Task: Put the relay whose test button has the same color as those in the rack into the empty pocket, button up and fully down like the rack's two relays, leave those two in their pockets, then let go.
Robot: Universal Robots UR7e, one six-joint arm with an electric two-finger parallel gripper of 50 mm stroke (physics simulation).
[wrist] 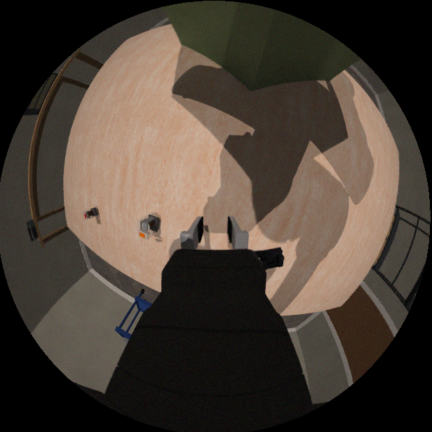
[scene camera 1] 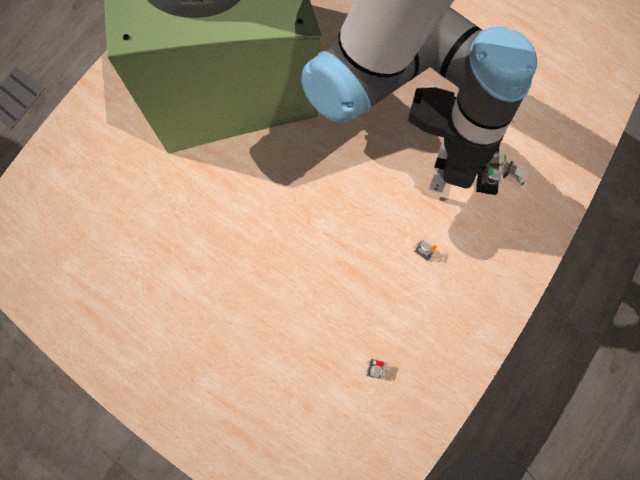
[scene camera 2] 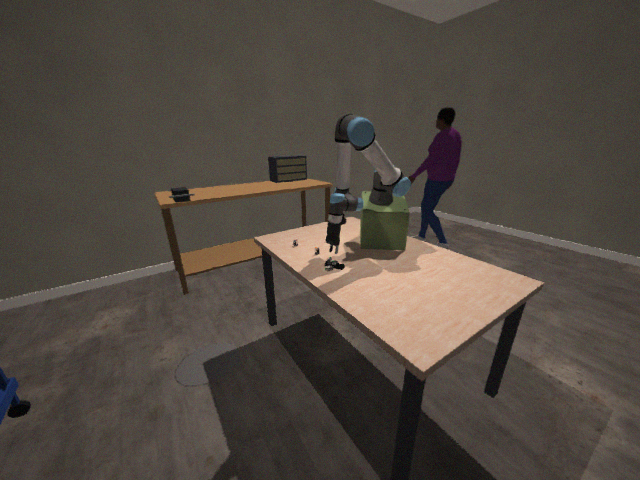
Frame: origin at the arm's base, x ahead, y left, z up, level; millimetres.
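Seen in the pictures: gripper, between the fingertips: point(scene camera 1: 438, 178) point(scene camera 2: 333, 252); arm's base, origin of its link: point(scene camera 2: 380, 199).
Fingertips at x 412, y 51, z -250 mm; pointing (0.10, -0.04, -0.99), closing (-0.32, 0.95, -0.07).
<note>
Pixels of each thing's middle, then the offset from my fingertips to it.
- black rack, middle of its body: point(scene camera 1: 489, 162) point(scene camera 2: 334, 264) dx +57, dy +92, dz -25 mm
- them plainly, middle of its body: point(scene camera 1: 491, 177) dx +73, dy +63, dz -10 mm
- loose relay with a green button, middle of its body: point(scene camera 1: 514, 173) dx +105, dy +106, dz -26 mm
- relay with an orange button, middle of its body: point(scene camera 1: 426, 248) point(scene camera 2: 317, 250) dx +48, dy -104, dz -14 mm
- red button, middle of its body: point(scene camera 1: 376, 368) point(scene camera 2: 295, 242) dx +91, dy -302, dz -14 mm
My gripper point(scene camera 2: 333, 249) point(wrist: 215, 224) is open and empty above the table, beside the rack. In scene camera 1 one finger shows and the gripper's body hides the other. The black rack point(scene camera 1: 487, 190) point(scene camera 2: 339, 266) point(wrist: 275, 257) is partly hidden behind the gripper. Its two green-button relays show partly in scene camera 1, one of them plainly point(scene camera 1: 493, 176). A loose relay with a green button point(scene camera 1: 518, 174) is beside the rack, on the side away from my fingers. The empty pocket is hidden in scene camera 1; in the wrist view my body hides the rack's relays and the loose green one.
A relay with an orange button point(scene camera 1: 425, 249) point(scene camera 2: 316, 251) point(wrist: 151, 223) and one with a red button point(scene camera 1: 376, 369) point(scene camera 2: 295, 242) point(wrist: 92, 213) stand apart on the table. The green base block point(scene camera 1: 217, 98) point(scene camera 2: 383, 229) point(wrist: 270, 40) stands behind.
</note>
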